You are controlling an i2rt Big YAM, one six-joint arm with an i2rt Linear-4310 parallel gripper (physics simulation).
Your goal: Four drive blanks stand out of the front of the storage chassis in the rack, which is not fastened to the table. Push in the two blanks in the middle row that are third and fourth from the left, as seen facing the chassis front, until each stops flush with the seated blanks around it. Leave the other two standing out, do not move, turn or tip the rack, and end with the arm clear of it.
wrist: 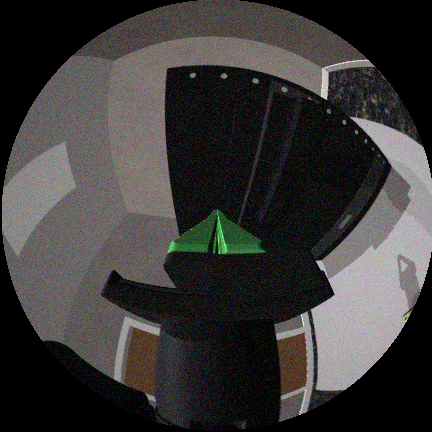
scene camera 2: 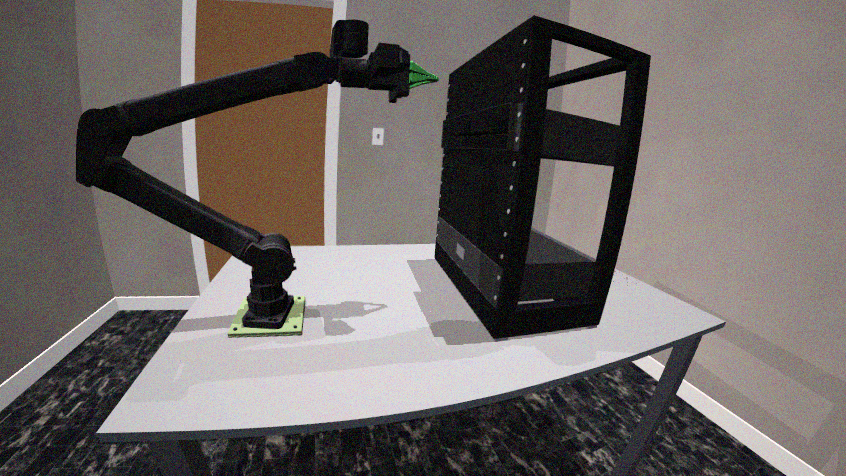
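Where they show: gripper, fingertip midpoint: [wrist: 217, 214] [scene camera 2: 437, 79]; arm's base, origin of the base link: [scene camera 2: 269, 313].
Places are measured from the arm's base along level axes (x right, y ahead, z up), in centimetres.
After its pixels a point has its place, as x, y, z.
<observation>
The black rack [scene camera 2: 525, 195] @[8.7, 49.5, 29.4] [wrist: 200, 125] @[-1.3, 46.8, 55.3] stands upright on the table. The dark storage chassis [scene camera 2: 479, 131] @[0.8, 42.1, 40.3] [wrist: 277, 135] @[-0.7, 45.3, 43.7] sits in its upper part. The front is very dark, and the single drive blanks cannot be told apart in either view, nor which of them stand out. My gripper [scene camera 2: 436, 78] @[-7.8, 34.7, 51.3] [wrist: 217, 214] @[-7.8, 34.7, 51.3] is shut with its green fingers together and nothing between them. In the scene view it is level with the rack's upper part, above the chassis height and to the left of the rack front, with a gap visible between the fingertips and the rack's far edge.
The white table [scene camera 2: 354, 367] @[15.8, 19.9, -1.2] [wrist: 350, 350] bears the arm's light green base plate [scene camera 2: 236, 330] @[7.4, -4.8, -0.1] left of the rack. A grey panel [scene camera 2: 473, 254] @[-7.2, 46.3, 12.6] is at the bottom of the rack front. A brown door [scene camera 2: 260, 177] and walls are behind the arm.
</observation>
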